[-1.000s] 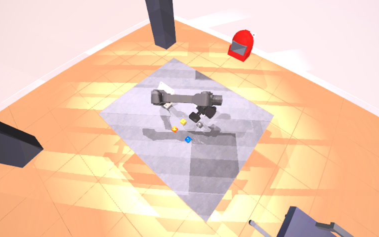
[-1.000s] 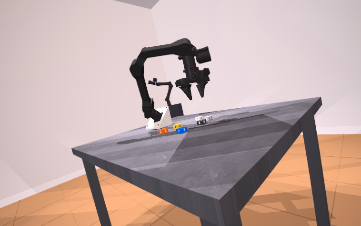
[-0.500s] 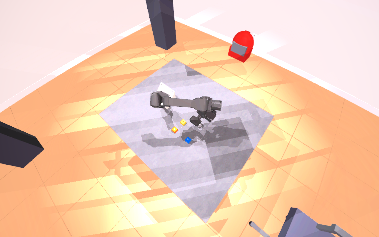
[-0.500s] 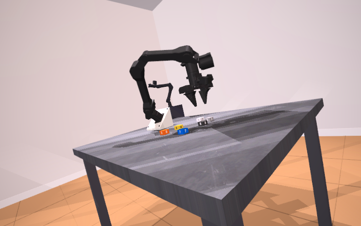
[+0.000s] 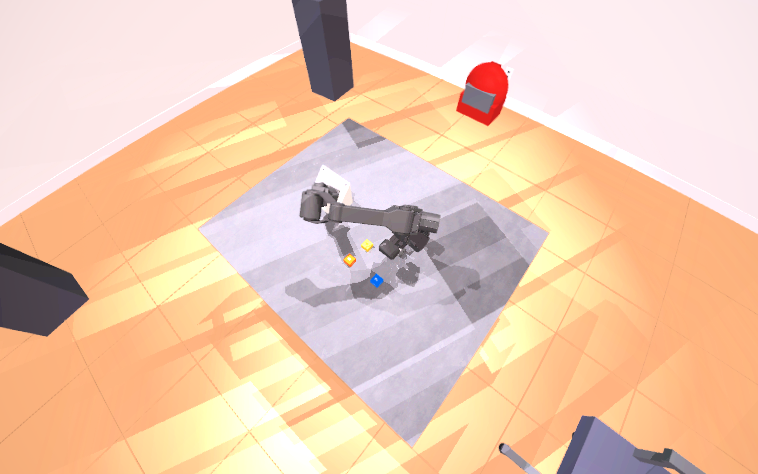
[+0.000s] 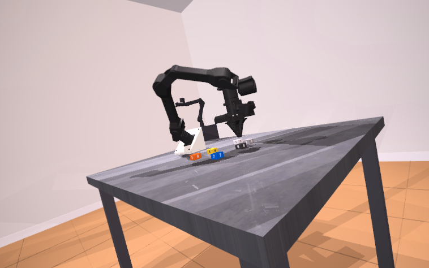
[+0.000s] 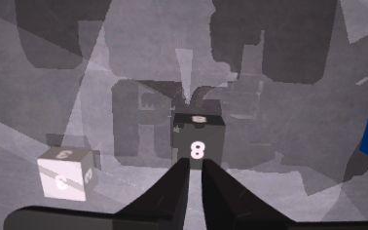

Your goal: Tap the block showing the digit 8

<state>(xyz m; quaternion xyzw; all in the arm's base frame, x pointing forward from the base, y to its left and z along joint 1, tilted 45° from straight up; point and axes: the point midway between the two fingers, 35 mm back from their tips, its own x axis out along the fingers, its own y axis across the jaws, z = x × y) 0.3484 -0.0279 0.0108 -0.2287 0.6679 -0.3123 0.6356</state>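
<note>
Now: the black block 40 mm below my gripper tip. From my gripper tip the other things lie so: orange block 140 mm to the right, 130 mm behind, 40 mm below; then yellow block 120 mm behind, 50 mm to the right, 40 mm below; then blue block 150 mm to the right, 40 mm below.
</note>
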